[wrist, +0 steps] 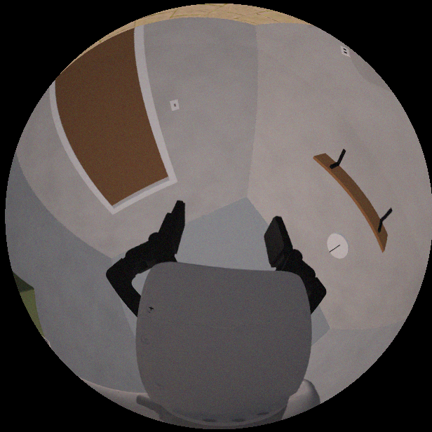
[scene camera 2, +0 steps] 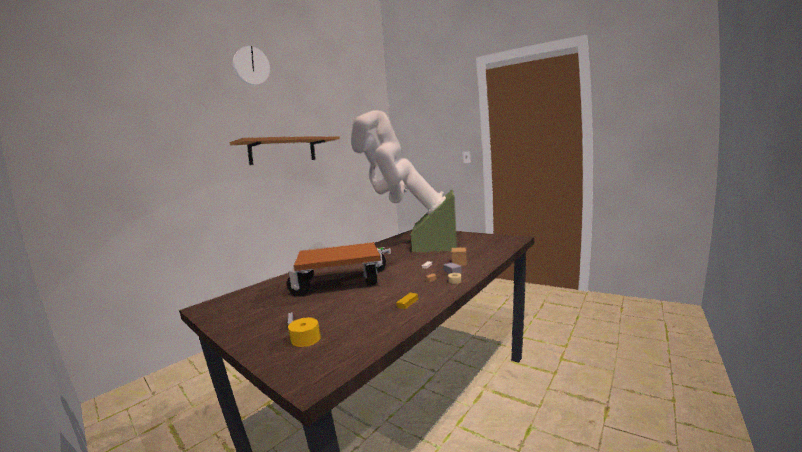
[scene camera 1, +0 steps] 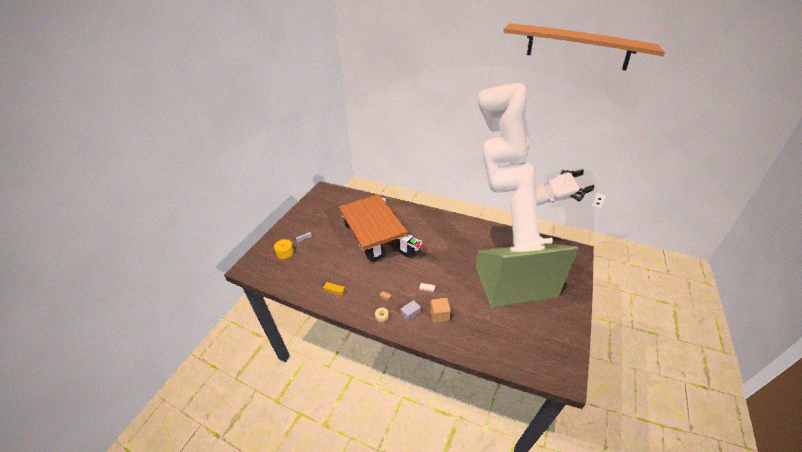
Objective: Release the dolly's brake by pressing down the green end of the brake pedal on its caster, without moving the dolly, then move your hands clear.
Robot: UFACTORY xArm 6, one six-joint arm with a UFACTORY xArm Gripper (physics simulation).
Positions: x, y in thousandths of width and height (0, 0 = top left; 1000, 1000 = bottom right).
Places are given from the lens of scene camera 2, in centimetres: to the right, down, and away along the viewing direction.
dolly (scene camera 2: 466, 576): -10, 12, 112
yellow cylinder (scene camera 2: 378, 736): -24, 27, 78
The marked spots on the dolly and the yellow cylinder are 40 cm apart.
